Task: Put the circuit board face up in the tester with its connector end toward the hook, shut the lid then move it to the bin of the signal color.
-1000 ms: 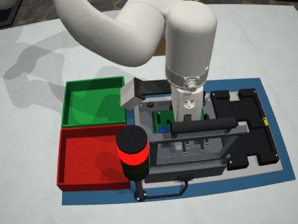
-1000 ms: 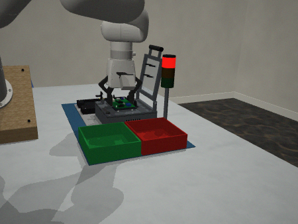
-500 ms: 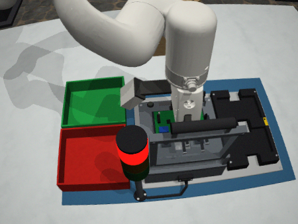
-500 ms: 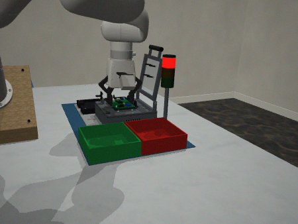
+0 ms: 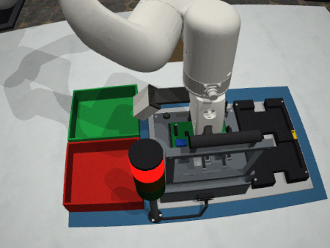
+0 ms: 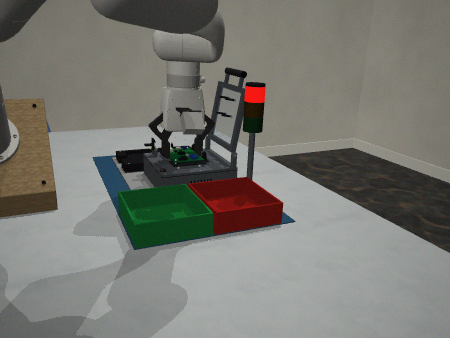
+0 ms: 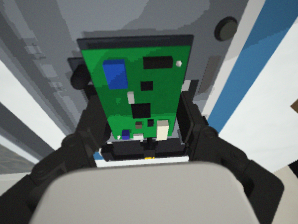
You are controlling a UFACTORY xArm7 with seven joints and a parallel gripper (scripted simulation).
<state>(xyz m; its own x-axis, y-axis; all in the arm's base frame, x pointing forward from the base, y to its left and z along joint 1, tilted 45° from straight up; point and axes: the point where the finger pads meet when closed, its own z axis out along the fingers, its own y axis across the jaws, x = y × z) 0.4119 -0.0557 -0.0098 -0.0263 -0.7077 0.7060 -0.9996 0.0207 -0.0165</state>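
My gripper is now 10 mm to the right of the tester plate, 10 mm short of it and 10 mm above it. Also, from my hand: tester lid: 120 mm ahead, 100 mm above; then latch hook: 60 mm to the left, 60 mm behind; then green circuit board: 10 mm below.
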